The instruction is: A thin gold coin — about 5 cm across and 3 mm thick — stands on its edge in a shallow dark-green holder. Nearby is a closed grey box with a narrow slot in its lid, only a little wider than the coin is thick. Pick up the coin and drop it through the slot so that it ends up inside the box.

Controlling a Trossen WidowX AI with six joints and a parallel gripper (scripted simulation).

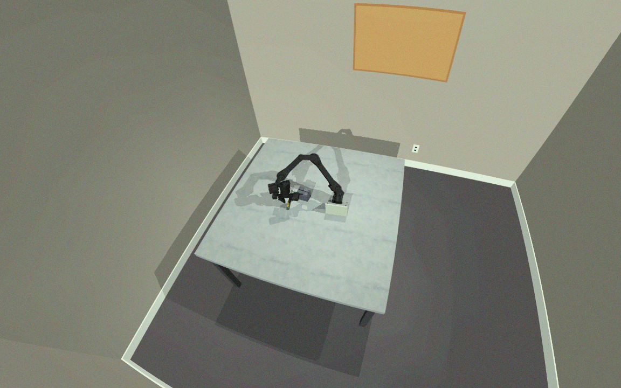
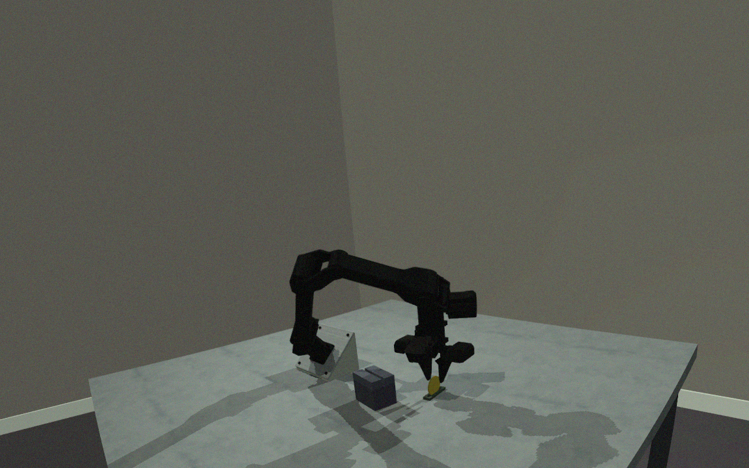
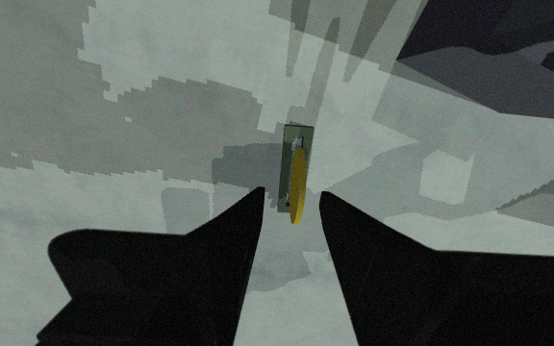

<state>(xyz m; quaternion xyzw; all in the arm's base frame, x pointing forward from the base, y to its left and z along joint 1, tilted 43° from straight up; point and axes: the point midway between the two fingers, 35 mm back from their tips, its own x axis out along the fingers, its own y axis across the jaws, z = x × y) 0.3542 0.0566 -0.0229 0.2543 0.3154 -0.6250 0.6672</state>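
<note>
The gold coin is 10 mm below my gripper tip.
</note>
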